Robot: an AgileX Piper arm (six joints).
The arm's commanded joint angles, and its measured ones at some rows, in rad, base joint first. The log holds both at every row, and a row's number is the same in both.
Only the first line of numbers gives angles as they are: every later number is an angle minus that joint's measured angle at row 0.
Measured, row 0:
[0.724, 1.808, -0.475, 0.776, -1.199, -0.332]
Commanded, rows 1 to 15:
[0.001, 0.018, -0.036, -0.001, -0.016, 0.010]
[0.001, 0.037, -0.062, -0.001, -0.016, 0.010]
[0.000, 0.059, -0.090, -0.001, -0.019, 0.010]
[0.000, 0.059, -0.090, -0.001, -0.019, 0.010]
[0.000, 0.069, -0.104, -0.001, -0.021, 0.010]
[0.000, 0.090, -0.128, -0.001, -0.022, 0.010]
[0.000, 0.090, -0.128, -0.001, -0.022, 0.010]
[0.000, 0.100, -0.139, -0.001, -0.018, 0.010]
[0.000, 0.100, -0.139, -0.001, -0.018, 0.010]
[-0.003, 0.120, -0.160, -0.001, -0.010, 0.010]
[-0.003, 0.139, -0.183, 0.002, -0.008, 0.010]
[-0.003, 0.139, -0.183, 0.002, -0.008, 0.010]
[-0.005, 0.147, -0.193, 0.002, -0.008, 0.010]
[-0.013, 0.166, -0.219, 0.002, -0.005, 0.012]
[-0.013, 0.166, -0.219, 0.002, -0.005, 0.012]
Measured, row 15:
[-0.001, 0.146, -0.185, 0.007, -0.006, 0.001]
